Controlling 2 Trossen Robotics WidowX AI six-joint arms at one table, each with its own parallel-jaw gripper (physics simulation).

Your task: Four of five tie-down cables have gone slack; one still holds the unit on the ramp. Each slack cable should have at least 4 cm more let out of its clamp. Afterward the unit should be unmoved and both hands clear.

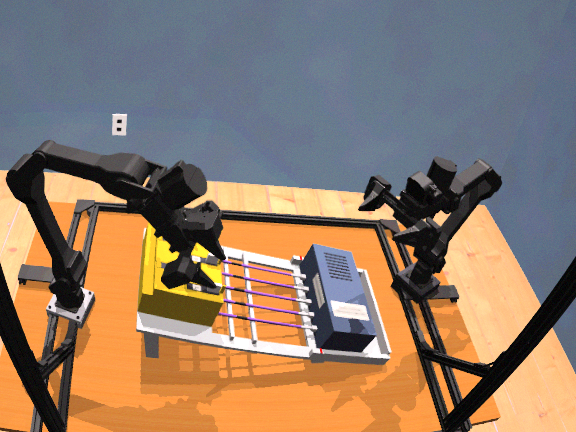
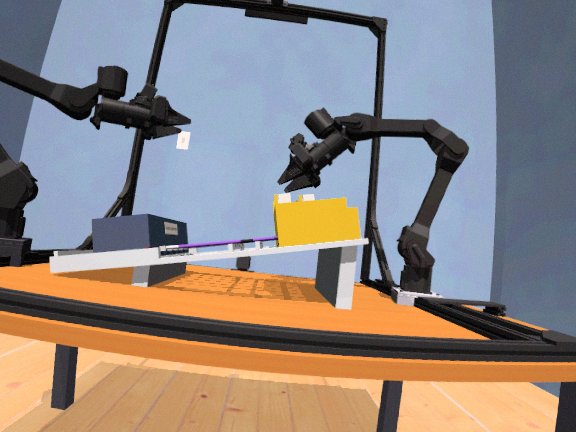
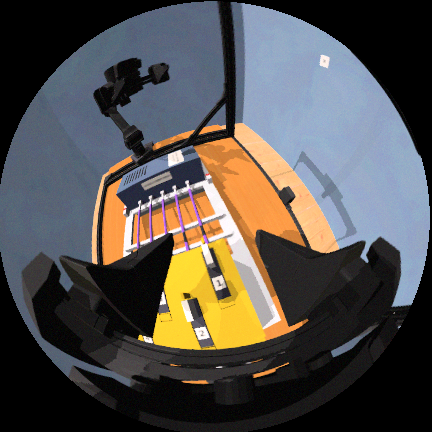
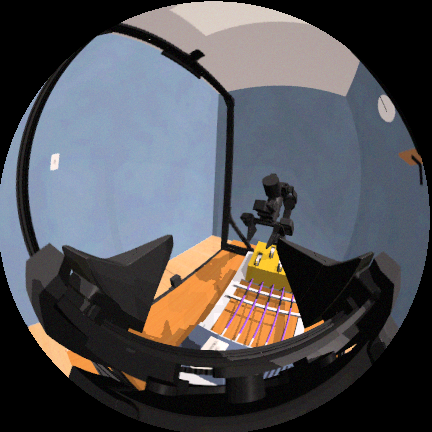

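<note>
The blue unit (image 1: 345,292) (image 2: 120,235) (image 3: 182,175) sits at the low end of the white ramp (image 1: 270,349) (image 2: 105,261). Several purple cables (image 1: 280,322) (image 2: 215,243) run from it to the yellow clamp block (image 1: 175,305) (image 2: 320,220) (image 3: 175,275) (image 4: 265,275). I cannot tell slack from taut. Clamps marked 1 (image 3: 219,283) and 2 (image 3: 201,332) show on the block's top; others are partly hidden by a finger. My left gripper (image 1: 220,272) (image 2: 283,186) (image 3: 214,236) is open and empty above the block. My right gripper (image 1: 378,224) (image 2: 185,126) (image 4: 226,242) is open and empty, high beyond the unit.
Two white crossbars (image 1: 251,305) lie under the cables between block and unit. A black frame (image 1: 300,218) (image 2: 380,100) surrounds the orange table top (image 1: 250,400). The ramp's high end stands on a grey-white leg (image 2: 345,280).
</note>
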